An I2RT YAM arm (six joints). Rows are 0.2 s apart.
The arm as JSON. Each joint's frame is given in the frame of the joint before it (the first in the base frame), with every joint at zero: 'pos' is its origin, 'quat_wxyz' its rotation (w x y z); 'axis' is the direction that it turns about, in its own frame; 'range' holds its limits. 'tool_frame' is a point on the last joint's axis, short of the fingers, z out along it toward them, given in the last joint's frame.
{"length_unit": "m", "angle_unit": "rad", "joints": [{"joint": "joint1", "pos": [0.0, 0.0, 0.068], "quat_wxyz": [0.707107, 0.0, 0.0, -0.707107], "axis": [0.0, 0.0, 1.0], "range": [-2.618, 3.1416]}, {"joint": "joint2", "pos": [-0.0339, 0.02, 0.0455], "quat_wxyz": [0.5, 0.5, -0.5, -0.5], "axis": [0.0, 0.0, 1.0], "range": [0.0, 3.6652]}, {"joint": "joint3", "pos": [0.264, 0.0, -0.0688], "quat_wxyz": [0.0, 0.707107, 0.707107, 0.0], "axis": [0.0, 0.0, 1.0], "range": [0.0, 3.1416]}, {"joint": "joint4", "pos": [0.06, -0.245, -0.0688], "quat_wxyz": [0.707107, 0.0, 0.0, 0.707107], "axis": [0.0, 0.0, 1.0], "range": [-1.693, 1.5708]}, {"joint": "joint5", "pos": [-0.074, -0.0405, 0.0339], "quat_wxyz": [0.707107, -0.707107, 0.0, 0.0], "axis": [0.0, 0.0, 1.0], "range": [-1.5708, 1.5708]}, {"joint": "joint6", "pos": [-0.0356, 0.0, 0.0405], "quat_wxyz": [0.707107, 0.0, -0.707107, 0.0], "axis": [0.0, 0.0, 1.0], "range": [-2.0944, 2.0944]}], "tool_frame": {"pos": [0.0, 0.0, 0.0], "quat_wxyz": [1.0, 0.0, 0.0, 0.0]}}
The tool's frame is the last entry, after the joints.
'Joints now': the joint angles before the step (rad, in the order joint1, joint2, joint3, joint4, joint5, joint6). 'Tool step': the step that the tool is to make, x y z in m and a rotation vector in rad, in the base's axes. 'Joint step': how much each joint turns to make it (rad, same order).
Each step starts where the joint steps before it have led.
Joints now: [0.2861 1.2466 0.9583 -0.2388 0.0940 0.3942]
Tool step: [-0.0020 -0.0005 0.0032 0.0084 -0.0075 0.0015]
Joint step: [-0.0003 -0.0108 0.0021 -0.0038 -0.0045 0.0043]
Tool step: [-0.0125 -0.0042 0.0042 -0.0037 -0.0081 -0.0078]
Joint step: [-0.0007 -0.0554 -0.0208 -0.0277 0.0091 -0.0016]
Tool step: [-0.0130 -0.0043 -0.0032 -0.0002 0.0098 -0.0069]
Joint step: [-0.0014 -0.0543 -0.0402 -0.0241 0.0036 0.0050]
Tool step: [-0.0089 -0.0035 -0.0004 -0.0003 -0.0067 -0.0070]
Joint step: [-0.0029 -0.0414 -0.0259 -0.0091 0.0046 0.0002]
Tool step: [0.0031 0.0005 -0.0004 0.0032 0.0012 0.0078]
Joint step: [-0.0031 0.0130 0.0052 0.0078 -0.0112 -0.0024]
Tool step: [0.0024 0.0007 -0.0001 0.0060 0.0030 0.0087]
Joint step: [-0.0017 0.0107 0.0058 0.0036 -0.0123 0.0006]
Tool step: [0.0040 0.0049 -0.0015 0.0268 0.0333 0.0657]
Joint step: [0.0044 0.0270 0.0183 -0.0159 -0.0706 -0.0008]
